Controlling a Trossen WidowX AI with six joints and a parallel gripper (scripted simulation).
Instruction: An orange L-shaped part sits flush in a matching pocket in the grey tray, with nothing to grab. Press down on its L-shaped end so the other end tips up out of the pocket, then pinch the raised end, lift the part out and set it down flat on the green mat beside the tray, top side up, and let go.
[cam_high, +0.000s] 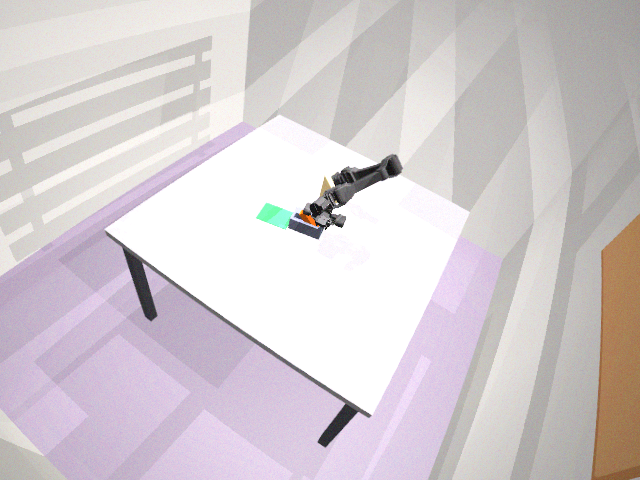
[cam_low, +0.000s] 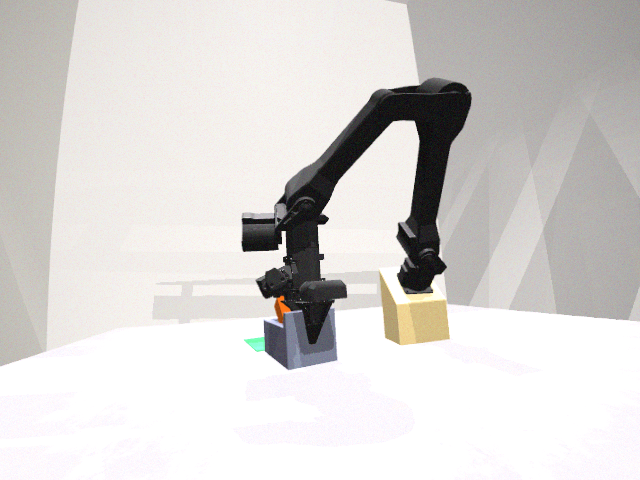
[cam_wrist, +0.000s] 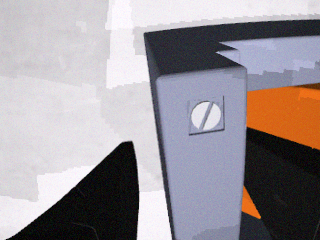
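Right now the orange L-shaped part is 1 cm ahead of my gripper tip, 5 cm to the right of it and 1 cm above it. Also, from my gripper tip: green mat: 6 cm ahead, 21 cm to the right, 5 cm below.
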